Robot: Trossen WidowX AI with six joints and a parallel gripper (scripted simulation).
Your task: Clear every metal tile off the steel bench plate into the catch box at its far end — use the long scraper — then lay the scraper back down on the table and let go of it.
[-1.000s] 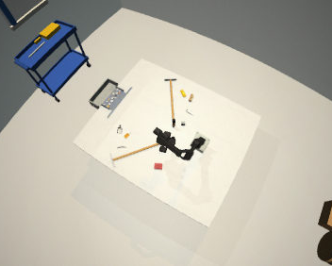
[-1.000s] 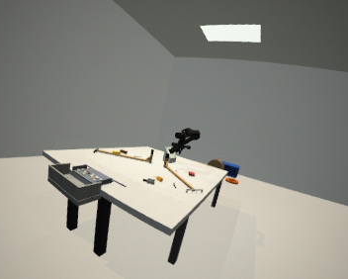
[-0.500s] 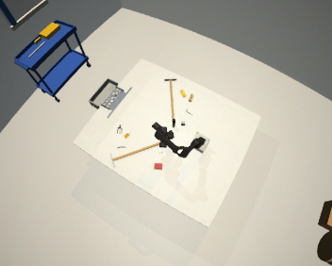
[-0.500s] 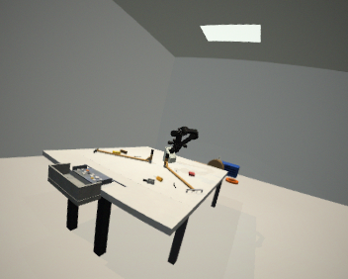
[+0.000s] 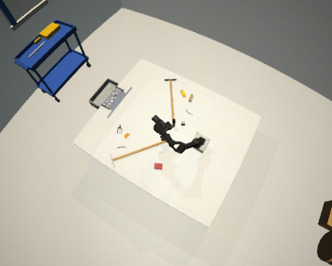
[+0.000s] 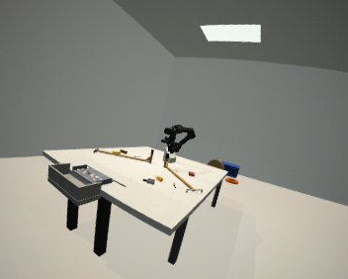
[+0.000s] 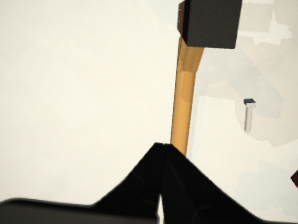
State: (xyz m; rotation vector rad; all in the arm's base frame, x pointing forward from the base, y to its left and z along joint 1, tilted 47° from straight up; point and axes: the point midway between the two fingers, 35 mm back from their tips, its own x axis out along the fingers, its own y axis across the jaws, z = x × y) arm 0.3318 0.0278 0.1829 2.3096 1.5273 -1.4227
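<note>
My gripper tip is 140 mm short of the long scraper, 430 mm to the left of it and 120 mm above it. Round my gripper tip: red block: 110 mm behind, 240 mm to the left, 170 mm below; yellow piece: 90 mm ahead, 590 mm to the right, 160 mm below; long wooden-handled tool: 120 mm ahead, 190 mm to the left, 120 mm below.
</note>
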